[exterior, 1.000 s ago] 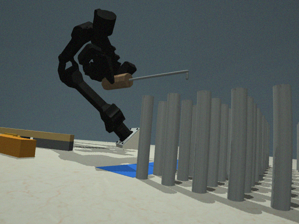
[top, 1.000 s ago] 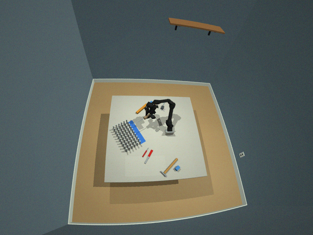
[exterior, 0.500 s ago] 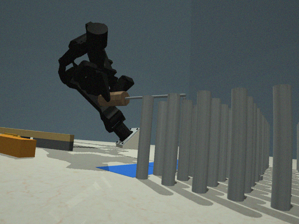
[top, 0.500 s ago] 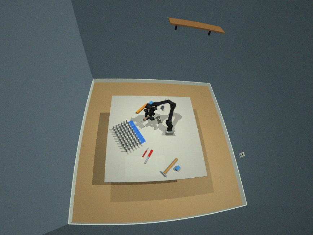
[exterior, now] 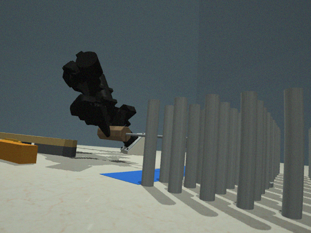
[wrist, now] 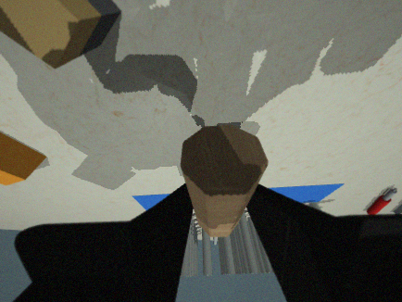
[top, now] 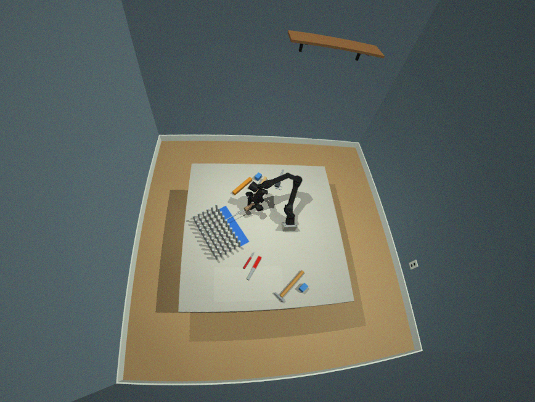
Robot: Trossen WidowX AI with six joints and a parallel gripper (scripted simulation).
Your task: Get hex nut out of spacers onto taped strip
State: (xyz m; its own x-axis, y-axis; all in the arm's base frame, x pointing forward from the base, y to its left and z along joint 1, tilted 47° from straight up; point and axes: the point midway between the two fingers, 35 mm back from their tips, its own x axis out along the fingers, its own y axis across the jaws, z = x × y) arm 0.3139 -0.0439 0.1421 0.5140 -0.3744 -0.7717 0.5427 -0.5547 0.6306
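Right now the blue taped strip is 130 mm to the left of my gripper tip, 130 mm ahead of it and 60 mm below it. Also, from my gripper tip: red-handled rod 400 mm to the left, 50 mm below, 20 mm behind; then hook tool 80 mm ahead, 50 mm to the left; then orange block 250 mm to the right, 60 mm ahead, 50 mm below.
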